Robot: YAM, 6 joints.
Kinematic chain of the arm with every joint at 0, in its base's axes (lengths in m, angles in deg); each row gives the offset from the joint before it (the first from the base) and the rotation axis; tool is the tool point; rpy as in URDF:
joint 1: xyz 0 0 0.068 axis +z
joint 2: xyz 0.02 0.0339 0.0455 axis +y
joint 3: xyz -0.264 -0.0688 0 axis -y
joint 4: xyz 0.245 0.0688 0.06 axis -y
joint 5: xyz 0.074 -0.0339 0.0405 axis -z
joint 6: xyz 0.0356 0 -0.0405 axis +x
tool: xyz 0 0 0 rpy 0 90 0
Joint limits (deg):
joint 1: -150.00..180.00
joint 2: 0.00..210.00
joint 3: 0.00..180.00
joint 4: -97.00..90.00
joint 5: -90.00..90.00
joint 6: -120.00..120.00
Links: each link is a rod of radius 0.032 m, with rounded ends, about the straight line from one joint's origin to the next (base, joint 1, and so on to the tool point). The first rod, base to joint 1, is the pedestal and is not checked.
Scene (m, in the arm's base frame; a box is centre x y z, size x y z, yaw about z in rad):
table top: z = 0
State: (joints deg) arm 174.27 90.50 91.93 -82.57 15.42 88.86
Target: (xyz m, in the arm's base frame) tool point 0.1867 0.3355 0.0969
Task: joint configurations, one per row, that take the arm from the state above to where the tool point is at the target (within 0.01 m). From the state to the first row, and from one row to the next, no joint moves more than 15 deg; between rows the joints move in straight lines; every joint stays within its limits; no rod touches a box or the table.
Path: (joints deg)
1: 160.37 95.60 91.76 -80.84 16.47 88.86
2: 146.47 100.71 91.60 -79.11 17.53 88.86
3: 132.56 105.81 91.43 -77.38 18.58 88.86
4: 118.66 110.91 91.27 -75.65 19.64 88.86
5: 104.76 116.02 91.10 -73.91 20.69 88.86
6: 90.86 121.12 90.93 -72.18 21.75 88.86
7: 76.96 126.22 90.77 -70.45 22.80 88.86
8: 63.05 131.33 90.60 -68.72 23.86 88.86

